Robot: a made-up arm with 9 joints.
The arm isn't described. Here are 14 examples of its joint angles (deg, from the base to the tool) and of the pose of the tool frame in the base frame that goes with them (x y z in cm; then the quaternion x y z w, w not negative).
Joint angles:
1: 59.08 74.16 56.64 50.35 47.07 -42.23 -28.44 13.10 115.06
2: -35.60 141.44 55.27 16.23 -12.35 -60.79 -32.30 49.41 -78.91
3: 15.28 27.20 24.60 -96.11 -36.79 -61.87 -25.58 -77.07 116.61
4: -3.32 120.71 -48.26 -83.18 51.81 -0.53 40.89 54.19 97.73
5: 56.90 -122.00 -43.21 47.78 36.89 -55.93 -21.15 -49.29 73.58
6: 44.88 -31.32 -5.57 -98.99 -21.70 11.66 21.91 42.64 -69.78
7: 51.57 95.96 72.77 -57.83 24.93 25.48 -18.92 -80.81 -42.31
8: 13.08 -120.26 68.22 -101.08 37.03 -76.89 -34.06 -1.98 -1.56
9: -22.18 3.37 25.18 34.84 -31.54 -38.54 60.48 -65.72 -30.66
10: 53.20 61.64 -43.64 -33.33 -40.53 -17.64 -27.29 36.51 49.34
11: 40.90 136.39 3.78 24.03 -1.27 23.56 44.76 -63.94 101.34
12: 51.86 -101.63 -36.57 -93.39 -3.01 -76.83 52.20 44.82 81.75
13: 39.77 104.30 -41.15 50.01 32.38 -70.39 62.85 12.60 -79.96
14: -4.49 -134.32 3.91 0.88 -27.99 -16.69 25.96 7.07 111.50
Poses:
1: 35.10 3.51 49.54 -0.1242 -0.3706 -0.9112 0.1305
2: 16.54 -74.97 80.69 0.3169 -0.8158 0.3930 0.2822
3: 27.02 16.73 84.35 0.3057 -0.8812 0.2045 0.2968
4: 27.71 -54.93 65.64 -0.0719 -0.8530 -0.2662 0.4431
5: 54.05 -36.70 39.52 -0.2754 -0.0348 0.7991 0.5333
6: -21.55 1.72 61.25 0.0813 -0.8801 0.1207 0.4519
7: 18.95 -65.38 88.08 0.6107 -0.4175 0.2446 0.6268
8: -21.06 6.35 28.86 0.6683 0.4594 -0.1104 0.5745
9: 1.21 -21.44 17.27 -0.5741 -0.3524 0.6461 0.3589
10: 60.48 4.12 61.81 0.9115 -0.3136 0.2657 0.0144
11: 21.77 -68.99 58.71 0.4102 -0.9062 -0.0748 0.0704
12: -21.12 -46.73 65.22 0.3215 0.3667 -0.1605 0.8581
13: 8.84 -54.73 18.36 -0.5729 0.7304 -0.1123 0.3546
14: -26.91 -32.84 82.54 -0.0639 0.6672 -0.1538 0.7260
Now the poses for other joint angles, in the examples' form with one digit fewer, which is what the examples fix.
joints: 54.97 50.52 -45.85 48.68 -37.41 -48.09 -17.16 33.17 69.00
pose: 54.7 -58.8 61.8 -0.262 0.924 0.091 0.264
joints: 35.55 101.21 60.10 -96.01 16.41 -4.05 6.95 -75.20 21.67
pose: 9.6 -48.8 113.8 0.234 -0.713 0.123 0.649
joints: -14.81 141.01 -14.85 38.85 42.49 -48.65 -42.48 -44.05 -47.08
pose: -18.4 -38.8 30.4 0.360 -0.460 -0.809 0.064
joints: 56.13 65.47 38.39 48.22 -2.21 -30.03 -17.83 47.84 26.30
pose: 59.3 -36.7 43.6 -0.276 0.640 0.322 0.641
